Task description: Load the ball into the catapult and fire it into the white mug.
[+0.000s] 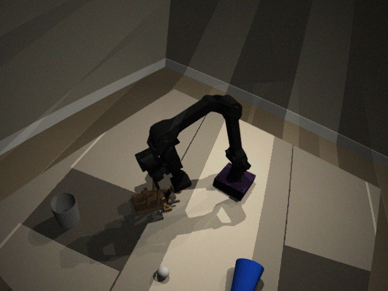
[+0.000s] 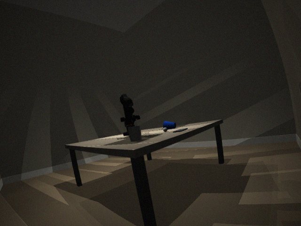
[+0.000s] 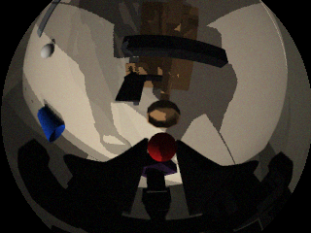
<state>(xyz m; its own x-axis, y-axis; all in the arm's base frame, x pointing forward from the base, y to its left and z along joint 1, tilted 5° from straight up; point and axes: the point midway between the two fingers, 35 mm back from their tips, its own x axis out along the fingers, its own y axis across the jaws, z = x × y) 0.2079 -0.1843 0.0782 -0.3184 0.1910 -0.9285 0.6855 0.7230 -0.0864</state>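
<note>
The red ball is 10 mm above my gripper tip. From my gripper tip the other things lie so: white mug: 300 mm ahead, 300 mm to the right, 70 mm below; then wooden catapult: 60 mm ahead, 30 mm to the right, 40 mm below; then flat dark slab: 490 mm ahead, 40 mm to the left, 90 mm below.
</note>
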